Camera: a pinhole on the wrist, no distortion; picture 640 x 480 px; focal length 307.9 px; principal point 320.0 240.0 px. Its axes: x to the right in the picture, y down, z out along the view. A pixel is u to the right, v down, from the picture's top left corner.
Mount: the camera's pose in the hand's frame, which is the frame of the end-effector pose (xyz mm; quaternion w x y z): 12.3 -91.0 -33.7 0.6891 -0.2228 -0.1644 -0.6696
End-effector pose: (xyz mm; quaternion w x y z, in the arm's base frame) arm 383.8 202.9 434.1 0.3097 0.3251 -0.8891 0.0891
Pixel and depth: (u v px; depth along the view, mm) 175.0 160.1 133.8
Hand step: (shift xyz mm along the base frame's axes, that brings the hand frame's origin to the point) -35.9 15.9 -47.4
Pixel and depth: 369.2 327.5 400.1
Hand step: -297.8 -149.5 -161.8
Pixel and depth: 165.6 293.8 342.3
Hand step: -280.9 78.2 -63.7
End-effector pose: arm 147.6 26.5 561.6 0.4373 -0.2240 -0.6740 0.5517
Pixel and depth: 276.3 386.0 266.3
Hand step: -229.8 57.6 -25.3
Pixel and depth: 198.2 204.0 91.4
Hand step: -22.6 -12.5 13.4
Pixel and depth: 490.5 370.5 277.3
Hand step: -294.7 -47.4 121.6
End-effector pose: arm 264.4 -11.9 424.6 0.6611 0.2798 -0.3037 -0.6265
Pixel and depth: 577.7 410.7 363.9
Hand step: -409.1 -258.7 169.7
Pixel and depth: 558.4 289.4 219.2
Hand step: -255.4 -75.8 70.8
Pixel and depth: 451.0 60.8 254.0
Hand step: -224.7 111.0 122.6
